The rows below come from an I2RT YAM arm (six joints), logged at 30 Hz.
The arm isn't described. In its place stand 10 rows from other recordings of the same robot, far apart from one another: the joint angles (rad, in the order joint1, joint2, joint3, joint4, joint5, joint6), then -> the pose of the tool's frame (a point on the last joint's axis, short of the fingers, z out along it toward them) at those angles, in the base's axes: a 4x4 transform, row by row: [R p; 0 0 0 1], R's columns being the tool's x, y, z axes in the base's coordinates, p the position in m.
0.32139 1.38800 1.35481 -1.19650 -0.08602 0.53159 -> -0.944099 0.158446 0.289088 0.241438; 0.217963 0.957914 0.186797 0.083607; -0.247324 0.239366 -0.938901 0.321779; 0 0 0 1
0.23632 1.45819 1.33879 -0.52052 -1.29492 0.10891 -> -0.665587 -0.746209 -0.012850 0.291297; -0.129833 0.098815 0.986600 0.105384; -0.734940 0.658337 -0.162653 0.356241; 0 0 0 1
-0.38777 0.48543 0.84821 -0.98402 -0.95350 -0.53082 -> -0.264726 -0.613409 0.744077 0.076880; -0.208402 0.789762 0.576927 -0.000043; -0.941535 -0.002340 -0.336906 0.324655; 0 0 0 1
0.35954 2.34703 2.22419 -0.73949 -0.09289 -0.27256 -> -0.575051 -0.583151 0.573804 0.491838; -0.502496 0.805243 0.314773 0.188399; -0.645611 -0.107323 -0.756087 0.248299; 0 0 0 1
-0.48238 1.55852 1.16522 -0.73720 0.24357 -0.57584 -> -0.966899 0.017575 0.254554 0.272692; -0.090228 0.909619 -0.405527 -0.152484; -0.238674 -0.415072 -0.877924 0.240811; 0 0 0 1
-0.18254 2.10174 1.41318 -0.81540 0.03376 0.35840 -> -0.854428 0.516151 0.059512 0.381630; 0.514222 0.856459 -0.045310 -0.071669; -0.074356 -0.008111 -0.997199 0.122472; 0 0 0 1
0.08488 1.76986 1.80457 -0.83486 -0.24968 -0.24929 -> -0.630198 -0.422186 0.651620 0.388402; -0.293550 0.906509 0.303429 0.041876; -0.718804 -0.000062 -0.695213 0.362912; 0 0 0 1
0.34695 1.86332 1.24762 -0.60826 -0.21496 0.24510 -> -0.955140 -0.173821 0.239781 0.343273; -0.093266 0.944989 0.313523 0.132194; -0.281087 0.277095 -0.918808 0.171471; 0 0 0 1
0.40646 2.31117 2.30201 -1.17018 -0.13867 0.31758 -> -0.943986 -0.152874 0.292437 0.443824; -0.069616 0.958530 0.276360 0.196392; -0.322557 0.240522 -0.915481 0.265150; 0 0 0 1
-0.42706 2.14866 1.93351 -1.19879 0.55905 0.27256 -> -0.751000 0.652817 -0.099144 0.385964; 0.592489 0.599953 -0.537599 -0.196384; -0.291472 -0.462479 -0.837352 0.238046; 0 0 0 1
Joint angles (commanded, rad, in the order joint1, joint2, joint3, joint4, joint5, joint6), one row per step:
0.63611, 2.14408, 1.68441, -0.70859, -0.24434, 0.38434
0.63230, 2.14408, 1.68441, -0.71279, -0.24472, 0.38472
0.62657, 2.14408, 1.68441, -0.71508, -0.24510, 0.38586
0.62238, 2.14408, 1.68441, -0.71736, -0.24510, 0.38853
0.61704, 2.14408, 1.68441, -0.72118, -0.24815, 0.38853
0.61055, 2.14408, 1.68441, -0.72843, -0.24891, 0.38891
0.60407, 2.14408, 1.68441, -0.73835, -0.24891, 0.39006
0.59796, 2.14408, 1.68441, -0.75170, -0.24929, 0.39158
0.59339, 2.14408, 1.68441, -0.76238, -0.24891, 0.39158
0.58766, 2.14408, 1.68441, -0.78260, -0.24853, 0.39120
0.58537, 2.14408, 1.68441, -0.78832, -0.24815, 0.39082
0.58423, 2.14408, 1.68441, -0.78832, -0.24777, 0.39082
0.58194, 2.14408, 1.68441, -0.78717, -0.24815, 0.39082
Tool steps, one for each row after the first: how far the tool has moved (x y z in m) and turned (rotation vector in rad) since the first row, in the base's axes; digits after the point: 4 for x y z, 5 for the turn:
0.0007, -0.0016, -0.0002, -0.00215, 0.00375, -0.00400
0.0021, -0.0038, -0.0003, -0.00302, 0.00629, -0.01060
0.0030, -0.0054, -0.0004, -0.00392, 0.00925, -0.01718
0.0041, -0.0075, -0.0005, -0.00386, 0.01401, -0.02135
0.0052, -0.0103, -0.0008, -0.00743, 0.02047, -0.02791
0.0061, -0.0132, -0.0012, -0.01296, 0.02903, -0.03545
0.0065, -0.0162, -0.0017, -0.02009, 0.04078, -0.04282
0.0068, -0.0185, -0.0021, -0.02647, 0.04933, -0.04756
0.0066, -0.0217, -0.0028, -0.03833, 0.06557, -0.05314
0.0067, -0.0229, -0.0030, -0.04189, 0.06994, -0.05524
0.0070, -0.0233, -0.0030, -0.04214, 0.06976, -0.05651
0.0076, -0.0241, -0.0030, -0.04111, 0.06907, -0.05866

